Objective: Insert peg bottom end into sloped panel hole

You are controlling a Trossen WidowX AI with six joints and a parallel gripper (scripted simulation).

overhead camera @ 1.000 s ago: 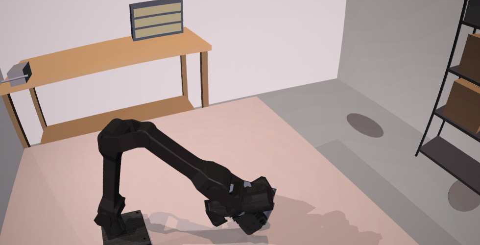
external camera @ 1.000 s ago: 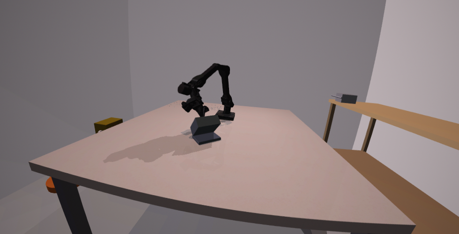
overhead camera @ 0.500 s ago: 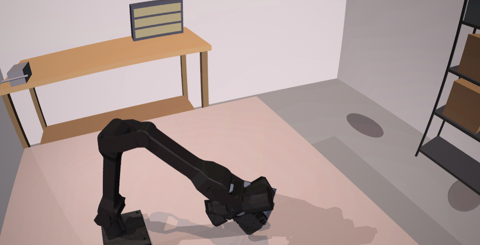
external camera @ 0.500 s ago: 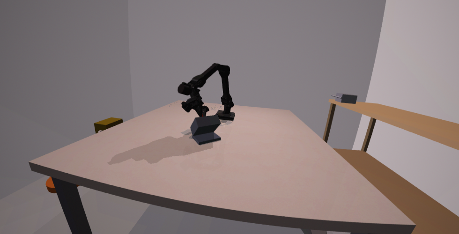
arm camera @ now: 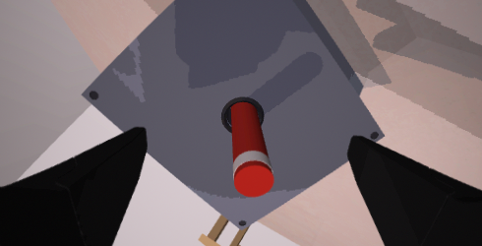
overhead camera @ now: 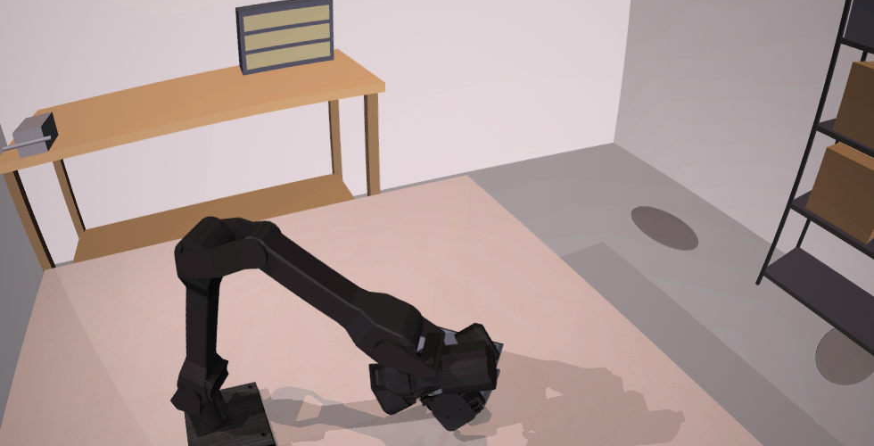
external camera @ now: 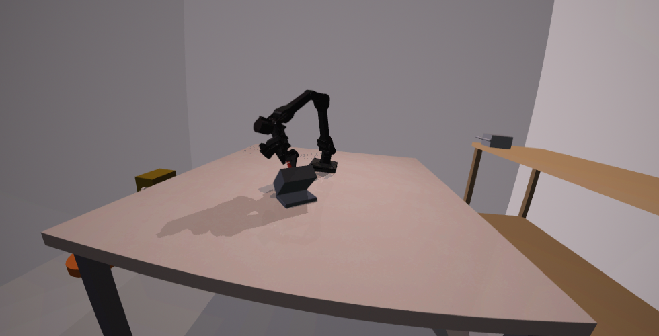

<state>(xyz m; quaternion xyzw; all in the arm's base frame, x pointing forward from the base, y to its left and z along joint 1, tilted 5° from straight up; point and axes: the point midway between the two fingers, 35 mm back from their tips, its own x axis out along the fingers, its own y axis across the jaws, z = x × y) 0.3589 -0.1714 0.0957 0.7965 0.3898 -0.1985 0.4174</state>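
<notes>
My gripper tip is right at the red round peg. From my gripper tip the other things lie so: grey sloped panel 40 mm ahead, 30 mm to the left, 40 mm below.
</notes>
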